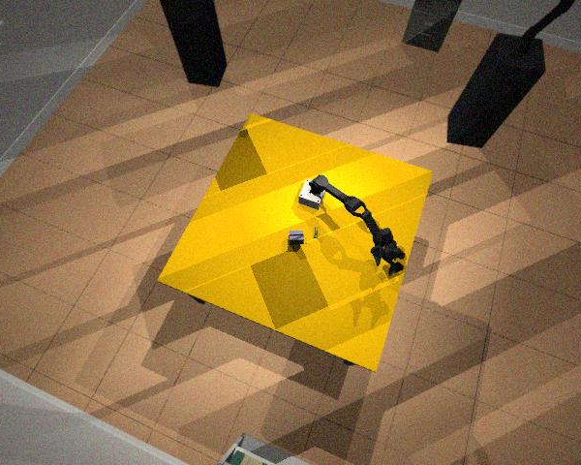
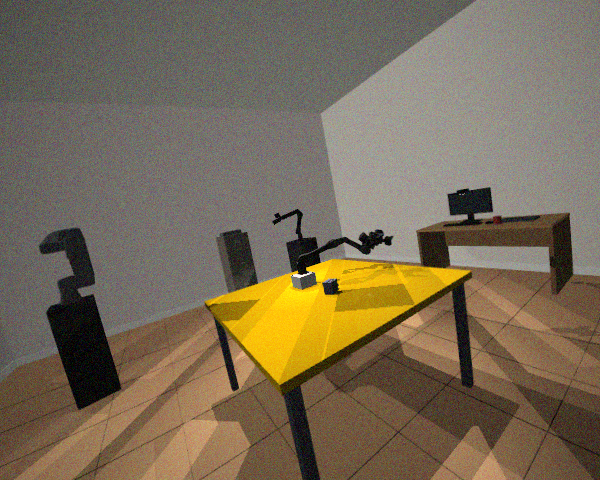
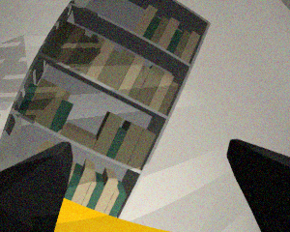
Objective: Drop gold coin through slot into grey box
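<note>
Right now the gold coin is 25 cm behind my gripper tip, 37 cm to the right of it and 24 cm below it.
</note>
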